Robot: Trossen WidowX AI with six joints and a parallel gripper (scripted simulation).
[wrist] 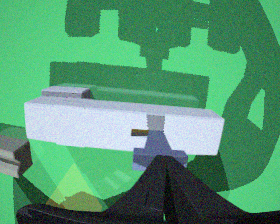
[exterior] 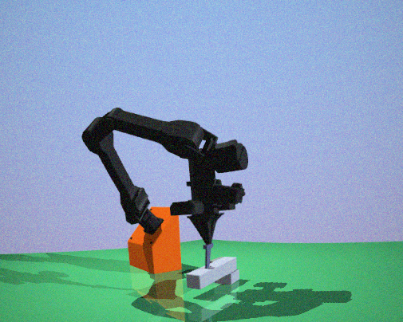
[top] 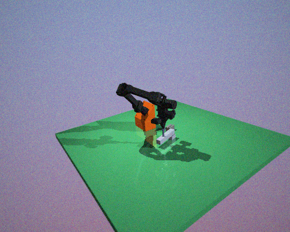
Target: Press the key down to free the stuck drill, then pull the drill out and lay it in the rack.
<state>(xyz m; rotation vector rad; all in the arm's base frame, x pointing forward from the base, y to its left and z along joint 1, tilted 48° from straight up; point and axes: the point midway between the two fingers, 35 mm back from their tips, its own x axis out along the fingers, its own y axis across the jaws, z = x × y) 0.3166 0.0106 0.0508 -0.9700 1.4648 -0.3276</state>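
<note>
Right now the slim blue-grey key is 3 cm below my gripper tip. Round my gripper tip: pale grey block: 2 cm behind, 3 cm to the left, 9 cm below; drill: 3 cm behind, 5 cm to the left, 8 cm below.
</note>
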